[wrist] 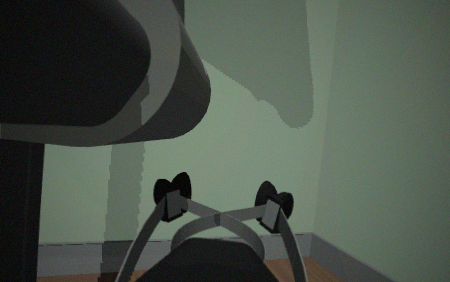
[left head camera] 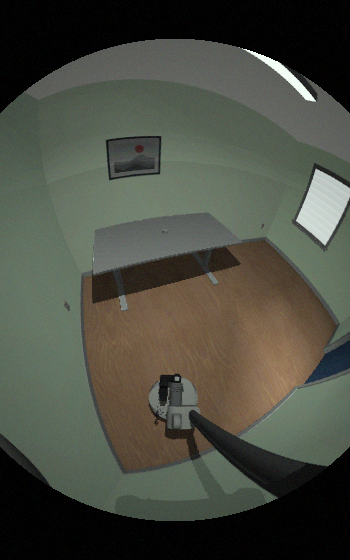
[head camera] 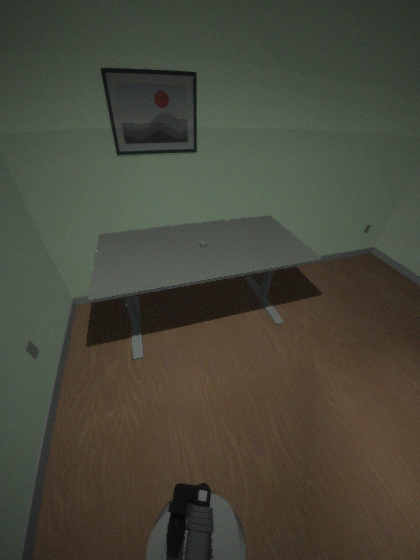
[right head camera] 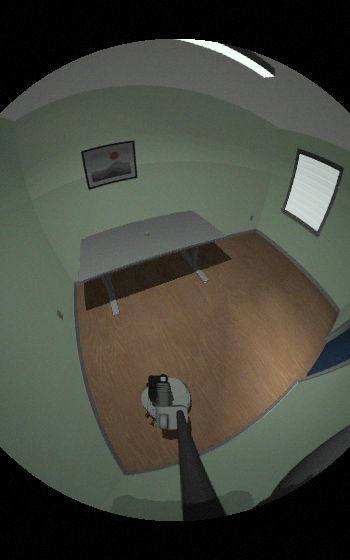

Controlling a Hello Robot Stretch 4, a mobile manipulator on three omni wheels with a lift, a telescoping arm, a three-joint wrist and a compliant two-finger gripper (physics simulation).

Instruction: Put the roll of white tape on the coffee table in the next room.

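Places are measured from the robot's base along level axes (x back, y right, z up), in centimetres.
Pixels of known places: gripper, fingertip midpoint: [wrist: 223, 192] [left head camera: 162, 417] [right head camera: 153, 418].
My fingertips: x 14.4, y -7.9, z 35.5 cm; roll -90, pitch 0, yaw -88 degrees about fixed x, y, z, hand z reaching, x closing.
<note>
Behind a point stands the place of what it marks.
A small pale round thing [head camera: 203, 244] {x -145.0, y -16.8, z 71.6 cm} [left head camera: 165, 231] {x -145.3, y -16.2, z 70.7 cm} [right head camera: 147, 234] {x -144.8, y -15.9, z 70.1 cm}, which looks like the roll of white tape, lies near the middle of a long grey table. It is too small to make out in detail. My gripper [wrist: 223, 192] {x 14.4, y -7.9, z 35.5 cm} is open in the wrist view, with its two dark fingertips well apart and the wall behind them. It is over the base, across the floor from the table. No coffee table shows in these views.
The grey table [head camera: 150, 270] {x -112.7, y -45.9, z 69.3 cm} [left head camera: 130, 252] {x -110.1, y -44.5, z 69.3 cm} [right head camera: 115, 255] {x -113.5, y -43.0, z 69.3 cm} stands against the far wall on two legs with long feet. A blue doorway [left head camera: 327, 364] {x 1.8, y 189.8, z 23.9 cm} [right head camera: 330, 357] {x 5.7, y 180.9, z 30.9 cm} is at the right edge. Walls are close at the left and behind the base.
</note>
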